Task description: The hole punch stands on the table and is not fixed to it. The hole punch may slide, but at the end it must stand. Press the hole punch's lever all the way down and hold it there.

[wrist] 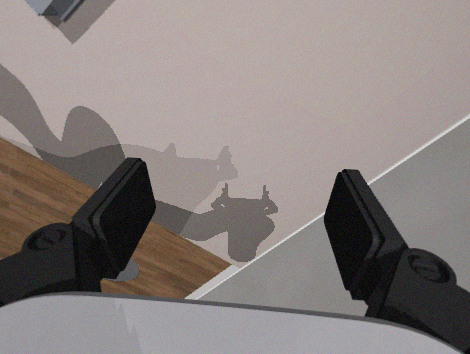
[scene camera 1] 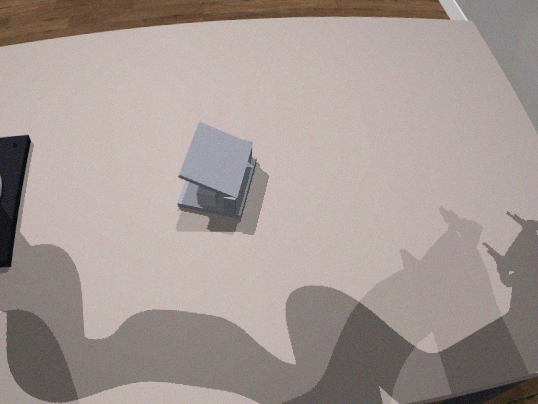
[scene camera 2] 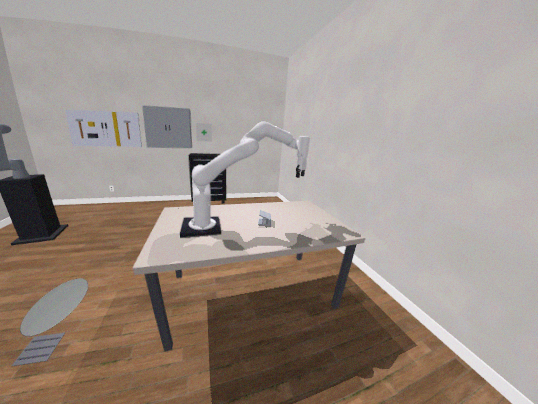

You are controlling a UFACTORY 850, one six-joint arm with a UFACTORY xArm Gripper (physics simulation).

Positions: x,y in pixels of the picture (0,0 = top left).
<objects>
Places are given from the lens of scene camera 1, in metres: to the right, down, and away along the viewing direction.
grey-blue hole punch (scene camera 1: 192,196): -0.12, -0.01, 0.84
</objects>
